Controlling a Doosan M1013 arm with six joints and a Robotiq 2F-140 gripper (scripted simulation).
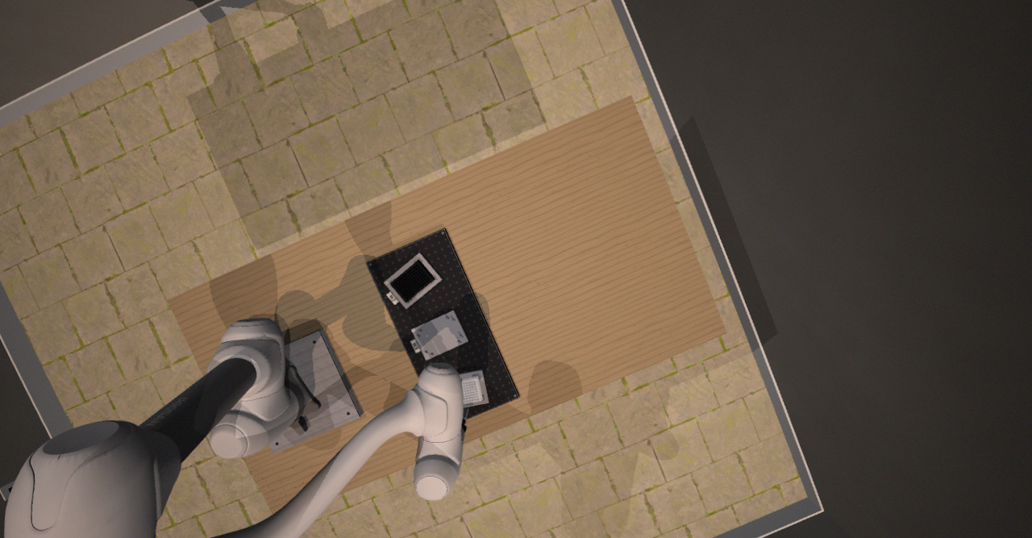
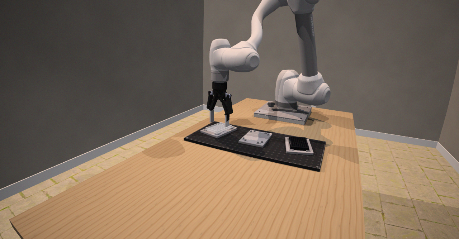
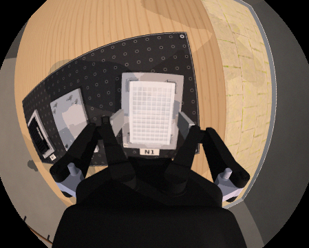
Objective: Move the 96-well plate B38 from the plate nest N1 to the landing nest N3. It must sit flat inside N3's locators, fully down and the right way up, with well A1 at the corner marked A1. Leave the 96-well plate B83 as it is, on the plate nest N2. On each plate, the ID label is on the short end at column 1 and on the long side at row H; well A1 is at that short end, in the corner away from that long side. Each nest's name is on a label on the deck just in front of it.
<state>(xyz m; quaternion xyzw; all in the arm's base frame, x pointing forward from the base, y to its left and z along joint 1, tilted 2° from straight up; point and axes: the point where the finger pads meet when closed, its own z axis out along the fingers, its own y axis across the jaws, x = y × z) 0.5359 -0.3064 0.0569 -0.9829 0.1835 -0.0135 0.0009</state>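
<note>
Right now the white 96-well plate B38 is 50 mm below my hand. Also, from my hand: landing nest N3: 40 mm ahead, 210 mm to the left, 60 mm below; then N1 label: 90 mm behind, 40 mm to the left, 60 mm below; then plate nest N1: 60 mm below.
</note>
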